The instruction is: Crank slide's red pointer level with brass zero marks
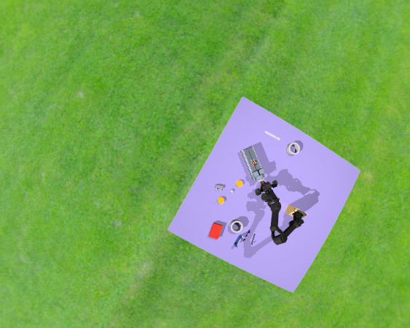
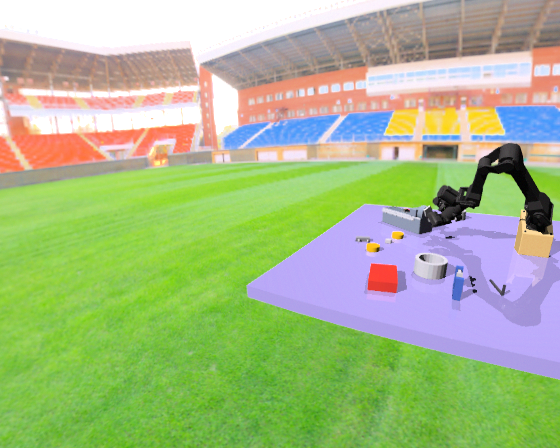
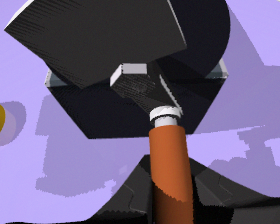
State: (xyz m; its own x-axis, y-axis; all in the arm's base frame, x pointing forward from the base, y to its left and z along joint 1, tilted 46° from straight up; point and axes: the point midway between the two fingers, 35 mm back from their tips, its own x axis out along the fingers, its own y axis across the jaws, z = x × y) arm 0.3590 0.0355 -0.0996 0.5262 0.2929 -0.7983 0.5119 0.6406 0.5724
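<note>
Right now my gripper tip is 130 mm short of the red pointer, 70 mm to the left of it and 50 mm below it. Also, from my gripper tip: brown crank handle: 30 mm above, 20 mm behind, 10 mm to the left; white bar: 370 mm to the right, 120 mm ahead, 40 mm below; small grey bracket: 250 mm to the left, 250 mm ahead, 30 mm below.
</note>
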